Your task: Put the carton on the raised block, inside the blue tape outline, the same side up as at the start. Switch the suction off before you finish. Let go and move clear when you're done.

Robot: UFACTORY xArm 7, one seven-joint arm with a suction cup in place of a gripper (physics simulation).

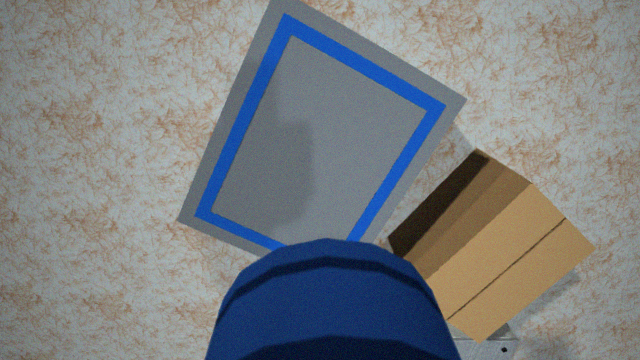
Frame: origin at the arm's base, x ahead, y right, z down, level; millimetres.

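Where they show: hand, its tool point: (pixel 328 326).
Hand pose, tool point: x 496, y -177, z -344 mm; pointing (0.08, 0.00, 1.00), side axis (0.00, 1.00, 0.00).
After its pixels a point has its place.
The tan carton (pixel 505 250) {y 25, x 324, z -79 mm} stands at the right, beside the raised block and apart from it. A thin dark seam runs across its top, and its left side is in brown shade. The grey raised block (pixel 452 100) {y -49, x 489, z -69 mm} is at the upper middle. The blue tape outline (pixel 367 57) {y -130, x 530, z -69 mm} on its top surrounds bare grey surface with a soft shadow on it. My dark blue suction cup (pixel 332 300) is at the bottom middle and hides the block's lower corner and a bit of the carton's left edge. No carton shows on the cup; its underside is hidden.
A light grey metal plate (pixel 482 348) {y 69, x 89, z -7 mm} with a small dark hole shows at the bottom right, partly behind the carton. The pale table top (pixel 100 150) {y -478, x 425, z 51 mm} with rusty veining surrounds the block.
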